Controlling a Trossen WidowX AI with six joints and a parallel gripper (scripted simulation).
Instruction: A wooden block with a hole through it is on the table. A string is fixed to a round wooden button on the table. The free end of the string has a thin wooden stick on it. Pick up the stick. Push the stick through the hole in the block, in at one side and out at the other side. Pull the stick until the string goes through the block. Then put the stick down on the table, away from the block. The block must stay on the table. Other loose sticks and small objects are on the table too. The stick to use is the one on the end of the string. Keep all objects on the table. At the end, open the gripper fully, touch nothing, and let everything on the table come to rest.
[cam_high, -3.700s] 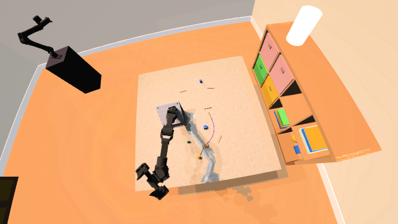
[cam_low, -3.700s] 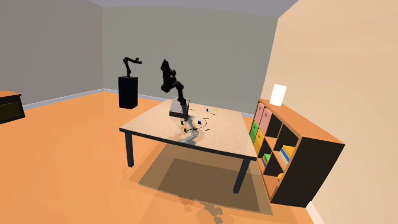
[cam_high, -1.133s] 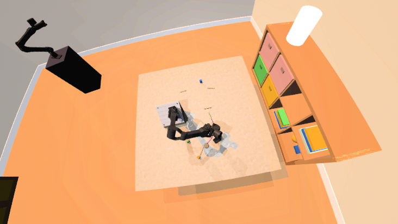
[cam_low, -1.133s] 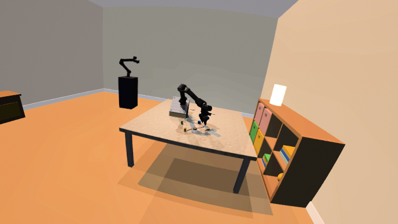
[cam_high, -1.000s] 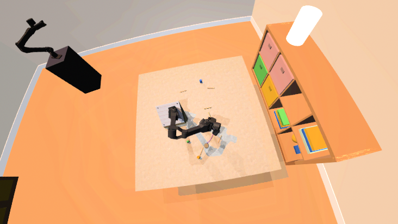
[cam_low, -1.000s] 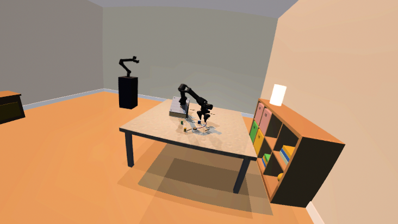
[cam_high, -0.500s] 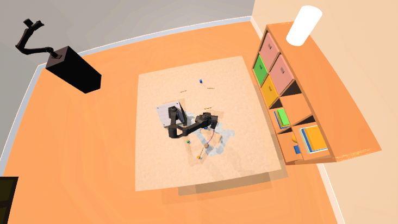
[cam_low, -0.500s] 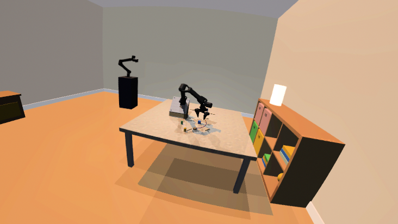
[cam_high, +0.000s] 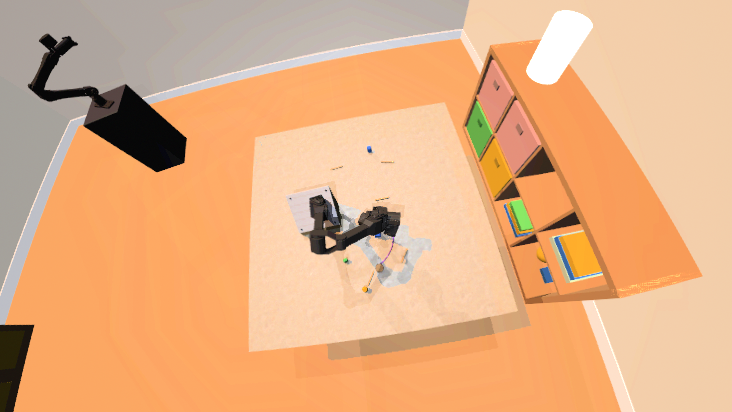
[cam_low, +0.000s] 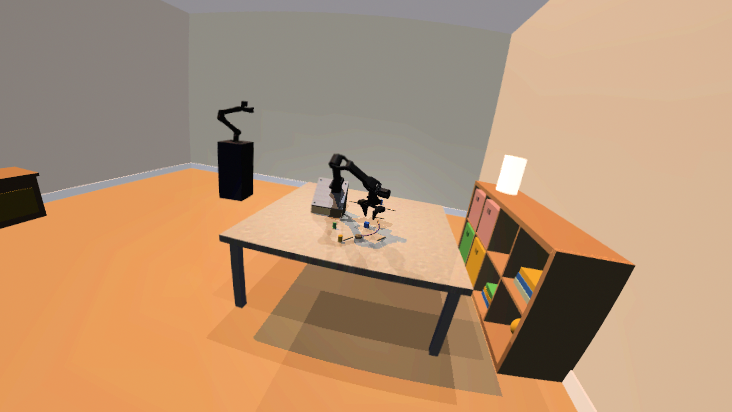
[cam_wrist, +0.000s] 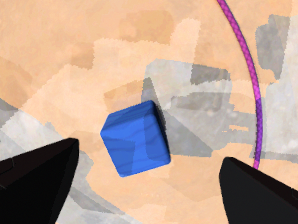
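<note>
Now: gripper tip 1 cm past the blue block, 1 cm to the left of it and 4 cm above it. From my gripper tip the other things lie so: thin wooden stick (7 cm ahead, 9 cm to the left, 6 cm below); green piece (20 cm behind, 10 cm to the right, 4 cm below); round wooden button (5 cm behind, 18 cm to the right, 5 cm below).
</note>
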